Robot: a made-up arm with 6 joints.
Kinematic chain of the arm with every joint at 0, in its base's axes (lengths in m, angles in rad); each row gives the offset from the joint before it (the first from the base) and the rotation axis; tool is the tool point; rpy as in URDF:
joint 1: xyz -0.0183 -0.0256 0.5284 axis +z
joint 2: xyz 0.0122 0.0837 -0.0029 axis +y
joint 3: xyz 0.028 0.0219 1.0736 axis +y
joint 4: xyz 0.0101 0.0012 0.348 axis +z
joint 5: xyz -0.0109 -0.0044 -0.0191 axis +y
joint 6: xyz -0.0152 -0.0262 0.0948 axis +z
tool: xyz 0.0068 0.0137 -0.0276 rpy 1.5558 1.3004 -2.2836
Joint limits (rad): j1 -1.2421..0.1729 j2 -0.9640..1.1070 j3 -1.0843..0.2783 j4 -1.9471..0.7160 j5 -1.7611..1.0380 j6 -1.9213..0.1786
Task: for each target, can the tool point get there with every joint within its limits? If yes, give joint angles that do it. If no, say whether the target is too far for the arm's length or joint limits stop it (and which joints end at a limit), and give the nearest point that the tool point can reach.
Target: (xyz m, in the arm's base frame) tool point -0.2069 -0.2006 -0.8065
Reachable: no: joint limits stop it (at a limit: joint 1, joint 2, joint 3, joint 6) | nearest point -1.1286 -0.1219 0.9402 | short by 1.977 m
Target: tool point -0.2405 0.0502 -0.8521
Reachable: no: joint limits stop it (at a limit: joint 2, joint 3, joint 6) | nearest point -1.0746 0.3347 0.9391 | short by 1.996 m
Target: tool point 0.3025 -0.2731 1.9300
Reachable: yes | joints -0.8655 0.3185 -0.2737 -0.4841 0.2664 -0.6150
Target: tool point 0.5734 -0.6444 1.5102
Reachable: yes | joints -0.9871 0.9115 -0.8539 -0.9417 -1.2961 -0.8121
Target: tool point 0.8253 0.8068 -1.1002
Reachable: no: too far | nearest point 1.2989 0.3145 0.9794 | short by 2.189 m
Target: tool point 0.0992 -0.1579 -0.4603
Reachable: no: joint limits stop it (at a limit: joint 2, joint 3, joint 4, joint 5, joint 6) | nearest point 0.8464 -0.9992 1.0147 | short by 1.855 m
